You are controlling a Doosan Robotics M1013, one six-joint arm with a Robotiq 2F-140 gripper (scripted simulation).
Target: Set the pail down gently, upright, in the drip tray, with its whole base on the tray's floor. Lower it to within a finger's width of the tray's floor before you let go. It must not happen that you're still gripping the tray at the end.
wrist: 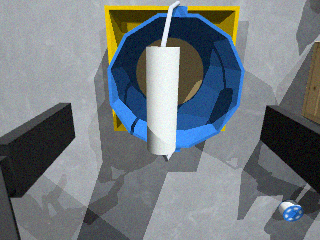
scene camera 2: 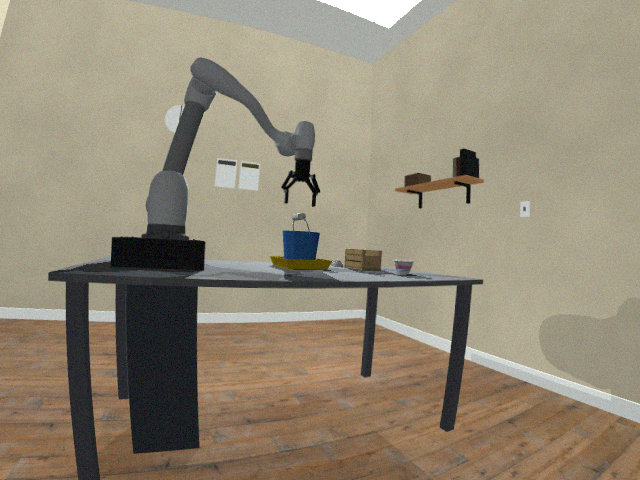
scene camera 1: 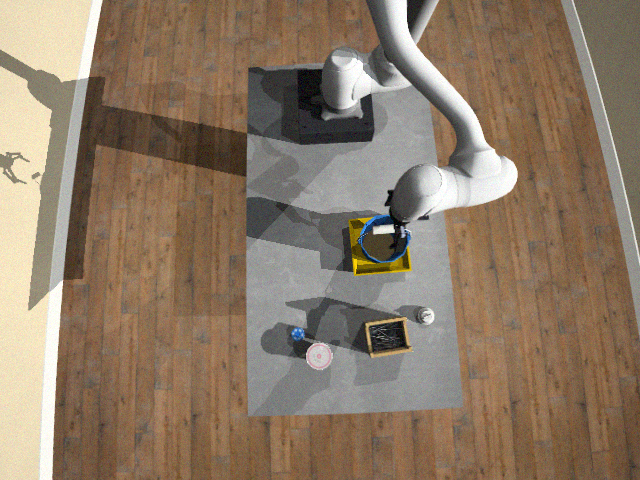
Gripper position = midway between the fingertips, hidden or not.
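You'd find my gripper [wrist: 168, 121] in the wrist view. There's also a yellow drip tray [scene camera 1: 361, 265] [wrist: 116, 25], which I can see in scene camera 1 and in the wrist view as well, and a blue pail [scene camera 2: 300, 245] that's visible in scene camera 2.
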